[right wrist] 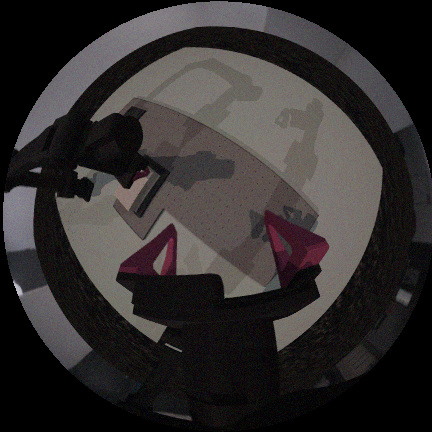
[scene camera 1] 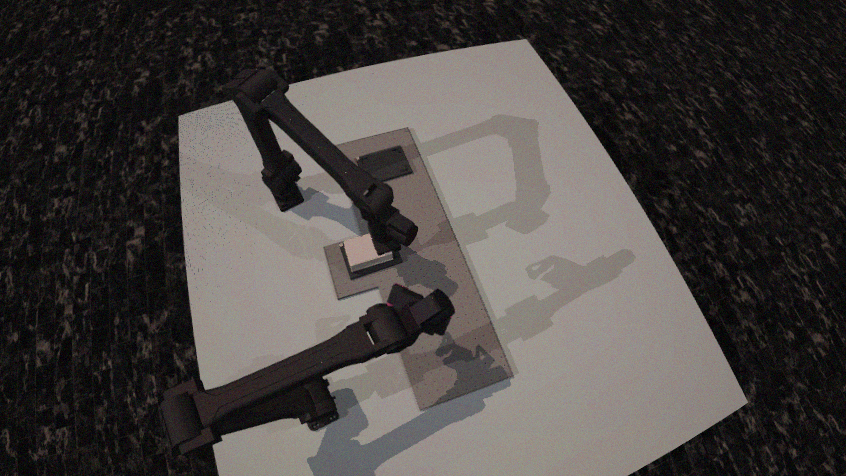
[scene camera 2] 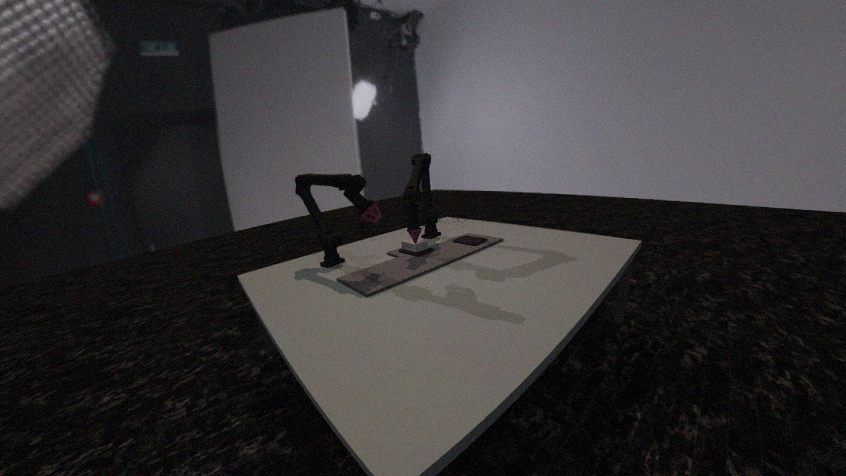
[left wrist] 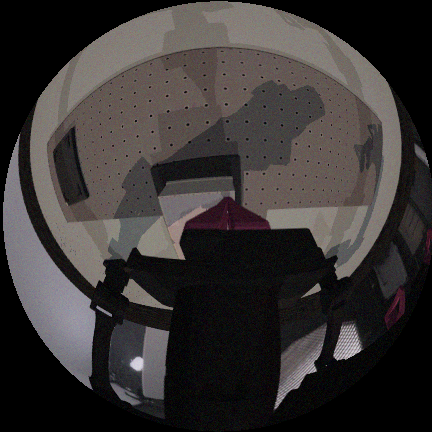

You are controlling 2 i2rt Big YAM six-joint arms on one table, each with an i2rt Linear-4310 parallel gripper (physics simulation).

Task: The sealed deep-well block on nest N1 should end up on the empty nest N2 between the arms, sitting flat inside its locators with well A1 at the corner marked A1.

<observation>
My left gripper (left wrist: 227, 201) is shut, with nothing in its grasp. Also in view: a pale block (scene camera 1: 360, 251). My right gripper (scene camera 1: 426, 298) is open and holds nothing. Also in view: a dark nest (left wrist: 229, 164).
The pale block is seen too in the right wrist view (right wrist: 131, 198) and in the left wrist view (left wrist: 180, 200). My left gripper is seen too in the right wrist view (right wrist: 147, 173). My right gripper also shows in the right wrist view (right wrist: 218, 221).
</observation>
